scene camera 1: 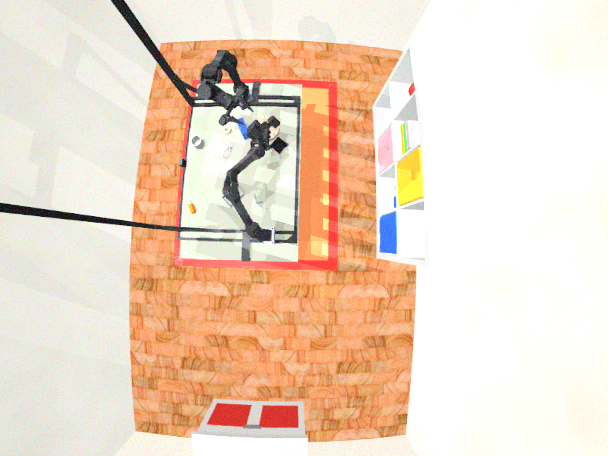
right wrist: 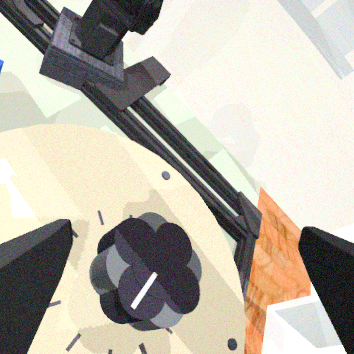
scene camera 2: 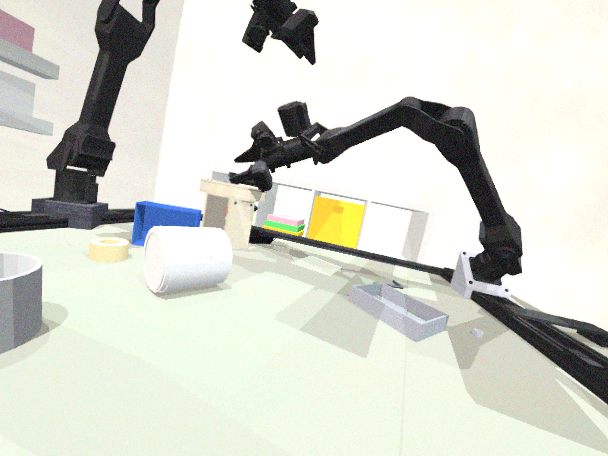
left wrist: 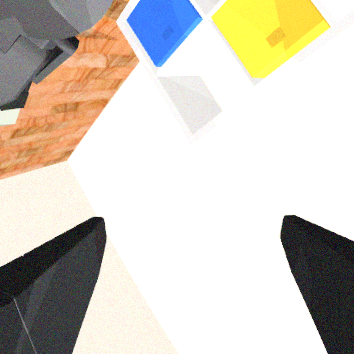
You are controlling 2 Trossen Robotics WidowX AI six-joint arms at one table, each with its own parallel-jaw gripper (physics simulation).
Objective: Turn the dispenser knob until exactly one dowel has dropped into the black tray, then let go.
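Places are measured from the left arm's base along level axes (x ahead, y left, z up), in centimetres.
Pixels of known places: left gripper, fingertip midpoint: (scene camera 1: pixel 248 118) (scene camera 2: pixel 307 60) (left wrist: pixel 193 226); right gripper, fingertip midpoint: (scene camera 1: pixel 265 121) (right wrist: pixel 188 234) (scene camera 2: pixel 232 170); left arm's base, link origin: (right wrist: pixel 92 41) (scene camera 2: pixel 74 201); right arm's base, link origin: (scene camera 1: pixel 268 235) (scene camera 2: pixel 484 271).
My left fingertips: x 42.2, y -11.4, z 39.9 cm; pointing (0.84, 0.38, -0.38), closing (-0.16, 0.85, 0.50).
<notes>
Ahead of a thing's pixels: the offset from my left fingertips to its top centre. "pt": to the spot under its first point.
The dispenser {dx -9.4, dy +9.8, dz -30.0 cm} (scene camera 1: pixel 274 132) (scene camera 2: pixel 241 222) (right wrist: pixel 75 165) is a beige body with a round top plate. Its dark lobed knob {dx -9.4, dy +9.8, dz -27.2 cm} (right wrist: pixel 150 267) carries a white pointer line slanting to the lower left in the right wrist view. My right gripper (scene camera 2: pixel 234 169) (right wrist: pixel 188 234) is open over the plate. Its fingers show on either side of the knob with gaps, holding nothing. The black tray {dx -0.9, dy +12.5, dz -42.2 cm} (scene camera 1: pixel 278 145) is beside the dispenser in scene camera 1; its inside is too dark and small to read. No dowel can be made out. My left gripper (scene camera 1: pixel 247 115) (scene camera 2: pixel 286 55) (left wrist: pixel 193 226) is open and empty, high up and away from the knob.
A blue box {dx -22.3, dy -0.4, dz -36.6 cm} (scene camera 1: pixel 243 128) (scene camera 2: pixel 167 220), a tape ring {dx -29.5, dy -9.9, dz -42.1 cm} (scene camera 2: pixel 108 250) and a white cylinder {pt dx -17.9, dy -23.6, dz -39.3 cm} (scene camera 2: pixel 190 257) lie near the dispenser. A grey open tray {dx +11.0, dy -29.0, dz -42.1 cm} (scene camera 2: pixel 400 310) lies farther right in scene camera 2. A grey round container {dx -32.5, dy -30.1, dz -39.1 cm} (scene camera 1: pixel 197 142) (scene camera 2: pixel 19 305) stands at the left. Black rails edge the table.
</notes>
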